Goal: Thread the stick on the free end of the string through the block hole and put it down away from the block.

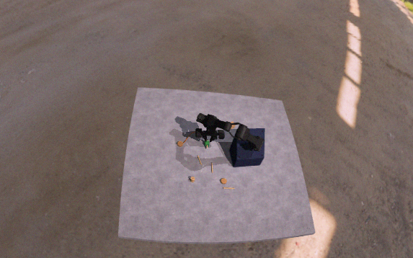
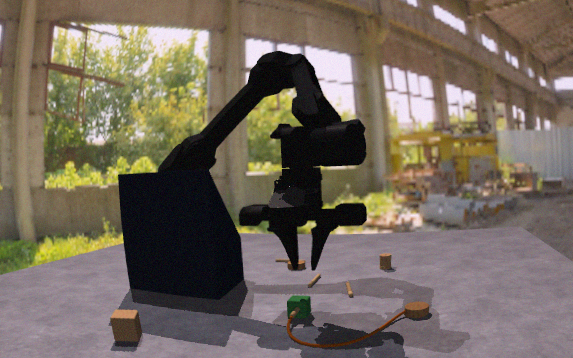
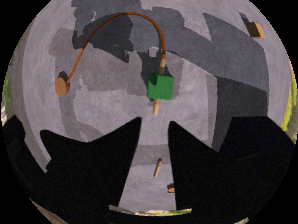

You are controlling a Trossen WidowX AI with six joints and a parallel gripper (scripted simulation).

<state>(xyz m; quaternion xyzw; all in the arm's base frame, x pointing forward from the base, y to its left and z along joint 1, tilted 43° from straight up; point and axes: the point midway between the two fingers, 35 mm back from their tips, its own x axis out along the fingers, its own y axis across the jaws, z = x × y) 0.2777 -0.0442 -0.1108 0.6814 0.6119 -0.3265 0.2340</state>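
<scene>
Now: gripper tip 60 mm above the green block, 20 mm to the left of it and 10 mm past it. The rest, counted from my gripper tip: round wooden button 180 mm ahead, 60 mm below, 40 mm to the right; then short wooden cylinder 250 mm to the left, 140 mm ahead, 60 mm below; then wooden block 230 mm behind, 180 mm to the right, 50 mm below.
</scene>
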